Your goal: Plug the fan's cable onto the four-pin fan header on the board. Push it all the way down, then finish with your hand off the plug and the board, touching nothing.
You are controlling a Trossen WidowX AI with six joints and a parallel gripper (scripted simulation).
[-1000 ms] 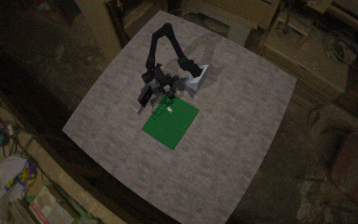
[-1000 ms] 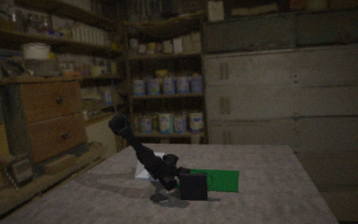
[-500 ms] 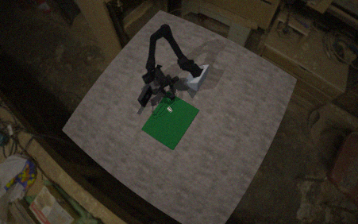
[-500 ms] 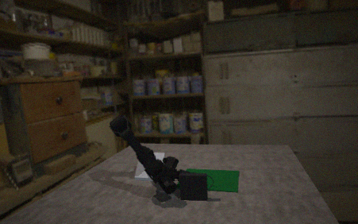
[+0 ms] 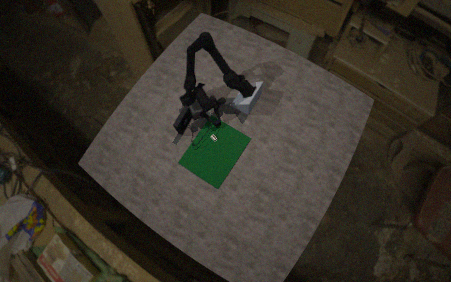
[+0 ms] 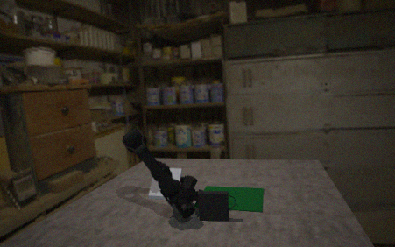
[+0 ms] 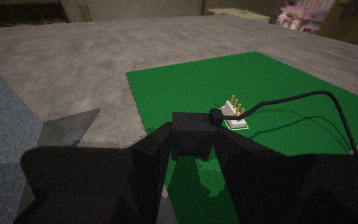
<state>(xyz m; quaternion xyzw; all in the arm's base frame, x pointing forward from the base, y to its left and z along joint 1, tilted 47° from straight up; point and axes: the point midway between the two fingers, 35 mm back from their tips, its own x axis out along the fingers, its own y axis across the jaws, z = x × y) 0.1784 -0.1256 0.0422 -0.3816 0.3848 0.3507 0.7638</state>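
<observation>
The dark plug lies 10 mm below my gripper tip. From my gripper tip the other things lie so: dark fan: 150 mm to the right, 60 mm ahead, 20 mm above; then green board: 130 mm ahead, 50 mm below, 40 mm to the left.
</observation>
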